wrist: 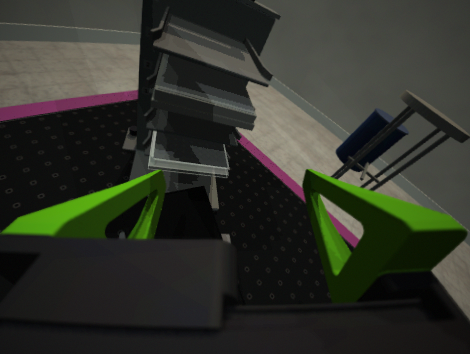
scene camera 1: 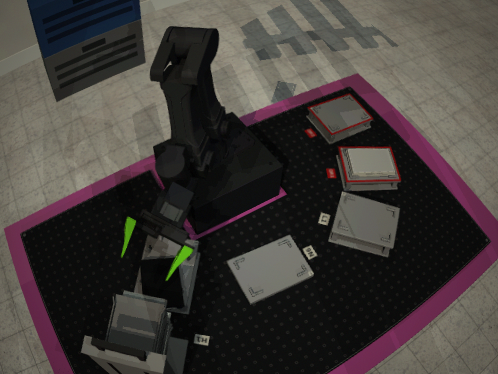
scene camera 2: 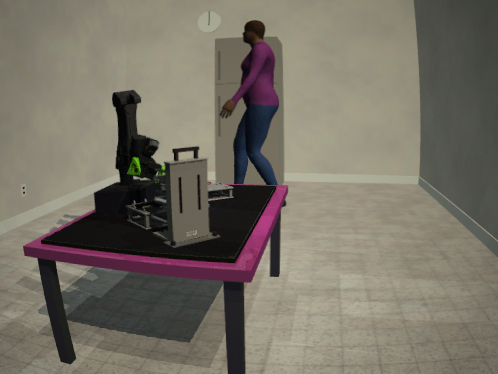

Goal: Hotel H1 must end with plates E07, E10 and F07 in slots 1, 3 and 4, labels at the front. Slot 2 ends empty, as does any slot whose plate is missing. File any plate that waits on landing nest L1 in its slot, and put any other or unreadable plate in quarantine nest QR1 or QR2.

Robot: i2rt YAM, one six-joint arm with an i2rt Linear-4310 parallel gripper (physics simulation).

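Frame: origin at the arm's base, x ahead, y left, z up, level; millimetres.
Seen in the pictures: gripper, between the fingertips: [wrist: 234,177] [scene camera 1: 143,269] [scene camera 2: 151,177]; arm's base, origin of its link: [scene camera 1: 214,155] [scene camera 2: 127,185].
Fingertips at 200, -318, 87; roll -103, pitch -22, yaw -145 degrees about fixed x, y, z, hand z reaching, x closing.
Offsets run from my fingertips to a thing's top centre, as dx, dy, dz. "pt": to the spot under its first point.
Hotel H1 [scene camera 1: 137,325] [scene camera 2: 189,200] [wrist: 150,30] stands at the near left of the mat. In the wrist view its upper shelf {+103, -85, +37} [wrist: 215,52] looks bare. A clear-edged plate {+95, -77, -56} [wrist: 190,161] sits low in the hotel; the level between is in shadow, its contents uncertain. No plate label is readable. My gripper [scene camera 1: 145,268] [scene camera 2: 148,170] [wrist: 234,177] is open and empty, in front of the hotel, apart from it. Landing nest L1 {+150, +513, -124} [scene camera 1: 365,220] bears no plate. One red-rimmed quarantine nest {pt +82, +720, -139} [scene camera 1: 396,164] holds a light plate {+31, +657, -126} [scene camera 1: 369,162]; the other {-150, +732, -134} [scene camera 1: 340,117] is bare. Their tags are unreadable.
A grey open-framed stand [scene camera 1: 189,280] [scene camera 2: 139,217] is below and beside the gripper, with a black surface near it. A low flat nest {+85, +261, -162} [scene camera 1: 270,270] tagged N6 lies mid-mat. The arm's black base [scene camera 1: 240,175] is behind. A person [scene camera 2: 260,75] is beyond the table.
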